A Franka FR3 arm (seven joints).
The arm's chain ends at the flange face. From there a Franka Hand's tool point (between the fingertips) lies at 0.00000 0.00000 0.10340 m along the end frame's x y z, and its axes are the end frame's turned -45 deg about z.
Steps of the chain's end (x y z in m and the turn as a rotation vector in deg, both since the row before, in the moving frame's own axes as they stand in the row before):
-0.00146 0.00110 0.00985 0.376 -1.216 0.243
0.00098 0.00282 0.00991 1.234 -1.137 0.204
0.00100 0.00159 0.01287 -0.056 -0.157 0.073
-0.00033 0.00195 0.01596 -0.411 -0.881 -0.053
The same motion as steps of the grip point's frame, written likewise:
-0.00288 -0.00229 0.00982 1.126 -0.594 0.243
-0.00117 -0.00034 0.00987 1.677 0.069 0.204
-0.00069 0.00170 0.01287 0.071 -0.151 0.073
-0.00326 0.00055 0.01595 0.332 -0.914 -0.053

